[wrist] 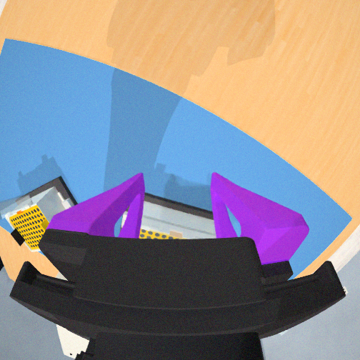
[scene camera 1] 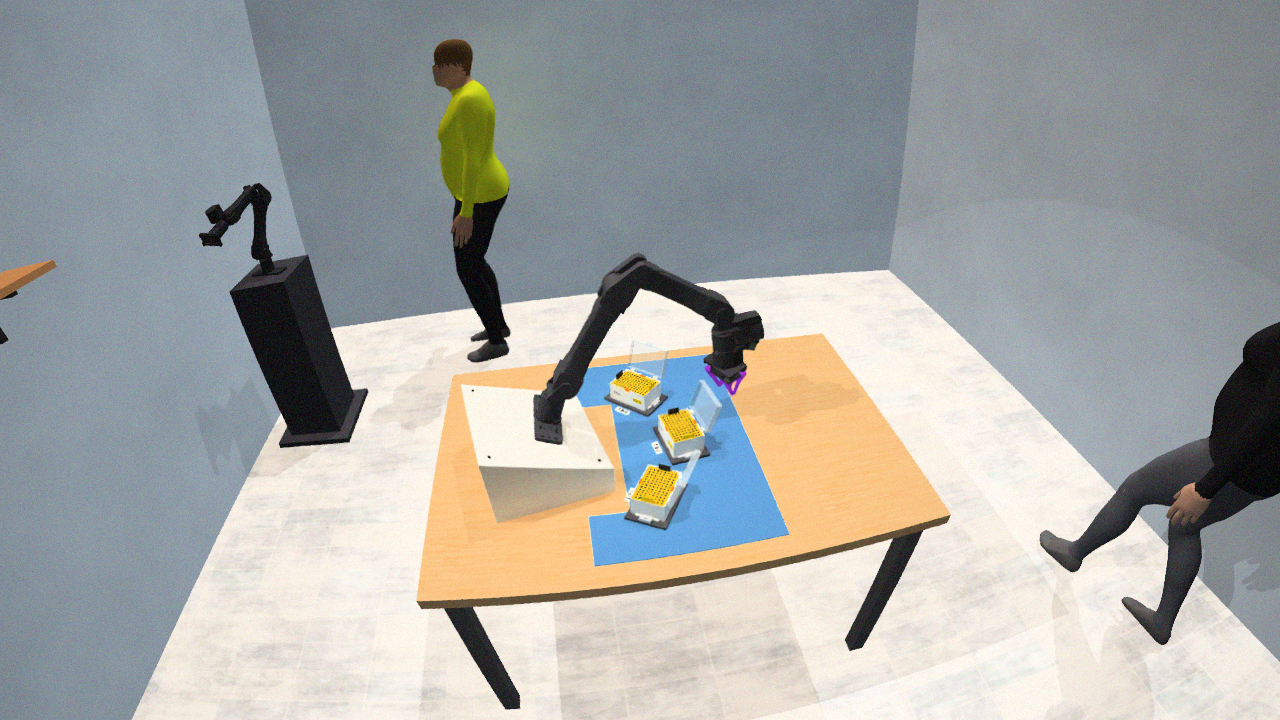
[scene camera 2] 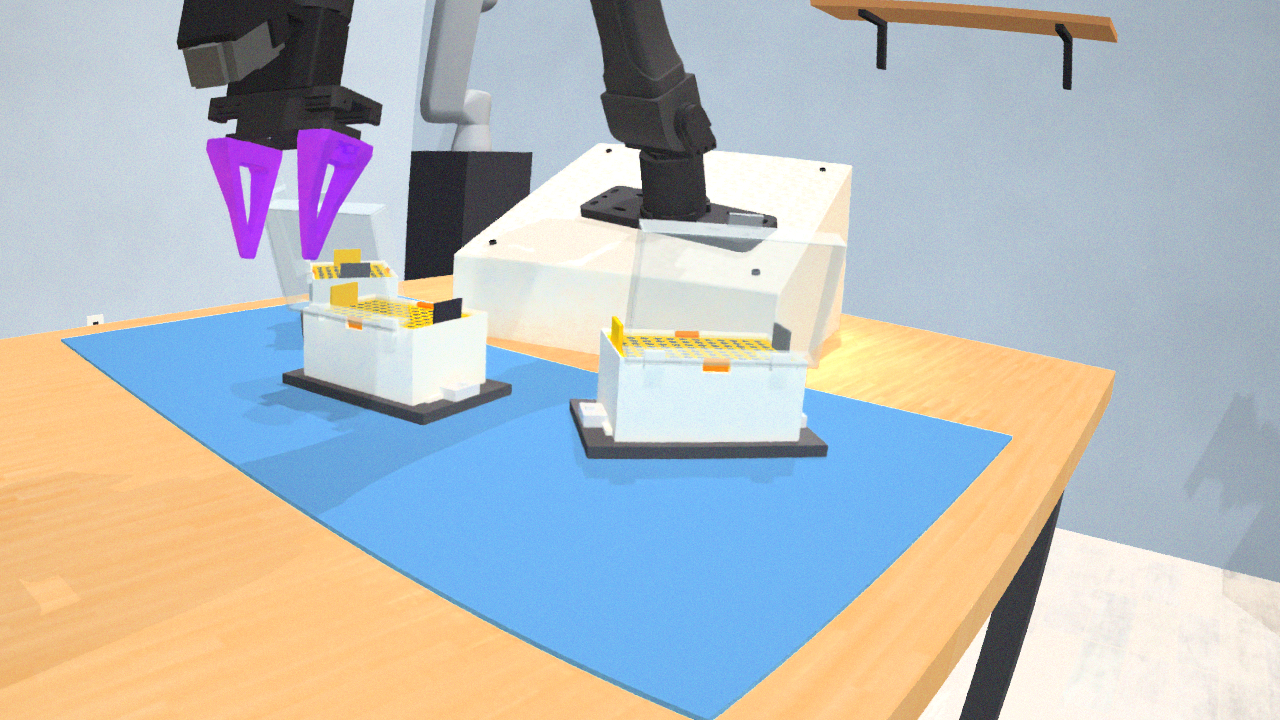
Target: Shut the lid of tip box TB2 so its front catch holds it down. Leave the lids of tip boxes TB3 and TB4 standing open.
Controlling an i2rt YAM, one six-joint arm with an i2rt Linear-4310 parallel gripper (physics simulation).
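Places are measured from the arm's base along level axes (x ahead, y left, z up), in millimetres.
Pixels of known places: gripper, fingertip midpoint: (scene camera 1: 726, 390) (scene camera 2: 277, 259); arm's base, link origin: (scene camera 1: 547, 419) (scene camera 2: 676, 220).
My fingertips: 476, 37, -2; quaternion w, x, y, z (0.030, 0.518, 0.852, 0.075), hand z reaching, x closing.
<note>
Ahead of a thing's pixels: the offset from my fingertips to its top centre, as dx, dy, dz. "spot": to the spot under its first point. Level surfaces: height alone.
Three white tip boxes with yellow racks stand on dark bases: the back box (scene camera 1: 635, 389) (scene camera 2: 352, 284), the middle box {-147, -54, -50} (scene camera 1: 682, 433) (scene camera 2: 438, 360) and the front box {-235, +152, -50} (scene camera 1: 656, 490) (scene camera 2: 711, 402). Their clear lids stand open: the back lid {spot: -178, +214, -15} (scene camera 1: 648, 358), the middle lid {spot: -63, -41, -13} (scene camera 1: 707, 406) and the front lid (scene camera 1: 691, 469) (scene camera 2: 716, 286). Box labels are unreadable, so I cannot tell which is TB2, TB3 or TB4. My gripper (scene camera 1: 725, 387) (scene camera 2: 279, 257) (wrist: 177, 180) is partly open and empty, pointing down above box height near the mat's outer back part. The palm hides much of the middle box in the wrist view.
The blue mat {dz -116} (scene camera 1: 689, 541) (scene camera 2: 572, 555) (wrist: 55, 105) lies on the wooden table {dz -119} (scene camera 1: 832, 447) (scene camera 2: 116, 537) (wrist: 300, 75). The arm stands on a pale sloped block (scene camera 1: 546, 488) (scene camera 2: 528, 300). Two people stand beyond the table, one in yellow (scene camera 1: 472, 143) and one in black (scene camera 1: 1248, 429).
</note>
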